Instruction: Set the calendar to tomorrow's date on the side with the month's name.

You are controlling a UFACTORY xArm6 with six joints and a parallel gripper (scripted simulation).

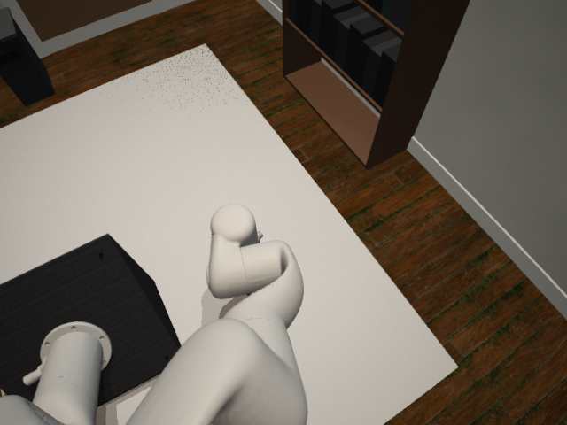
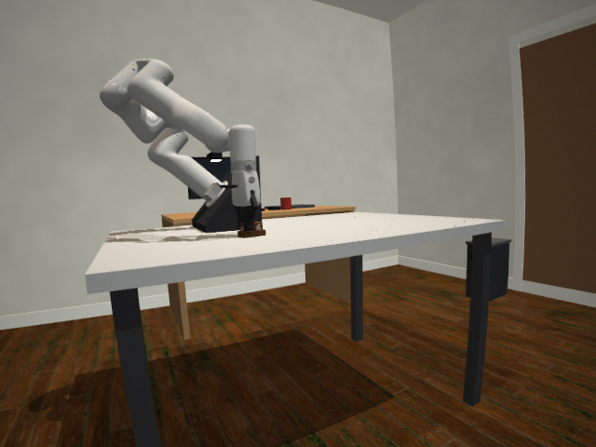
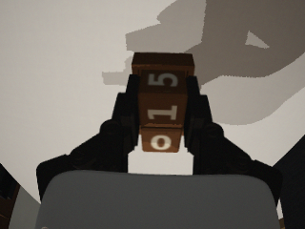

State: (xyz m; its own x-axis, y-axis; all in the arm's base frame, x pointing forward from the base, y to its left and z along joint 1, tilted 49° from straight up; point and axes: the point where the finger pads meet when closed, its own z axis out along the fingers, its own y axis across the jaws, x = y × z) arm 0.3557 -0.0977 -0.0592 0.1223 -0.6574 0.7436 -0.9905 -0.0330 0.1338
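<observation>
Right now my hand is 3 cm above the brown tray and 2 cm to the right of it.
</observation>
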